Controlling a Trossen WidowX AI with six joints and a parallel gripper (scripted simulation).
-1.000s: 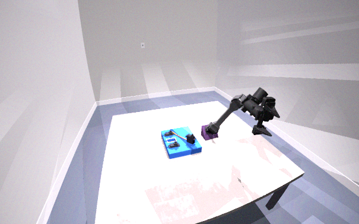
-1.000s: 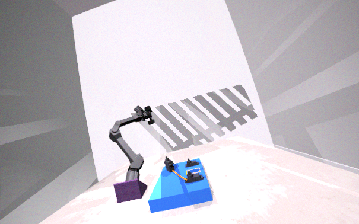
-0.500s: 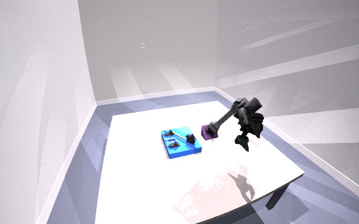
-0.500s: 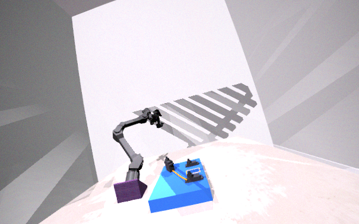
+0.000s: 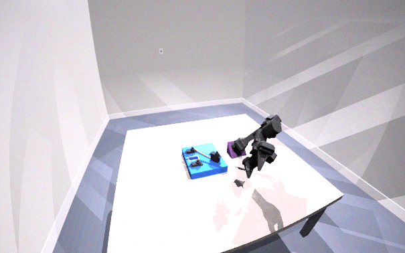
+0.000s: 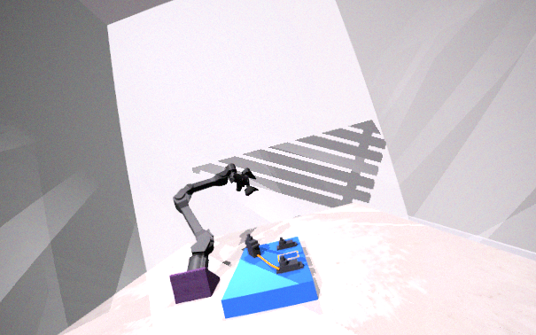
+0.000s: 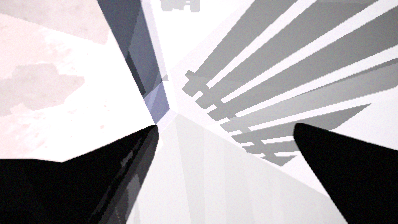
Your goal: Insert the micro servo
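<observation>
My gripper tip is now 1 cm short of the blue deck, 51 cm to the left of it and 28 cm above it.
</observation>
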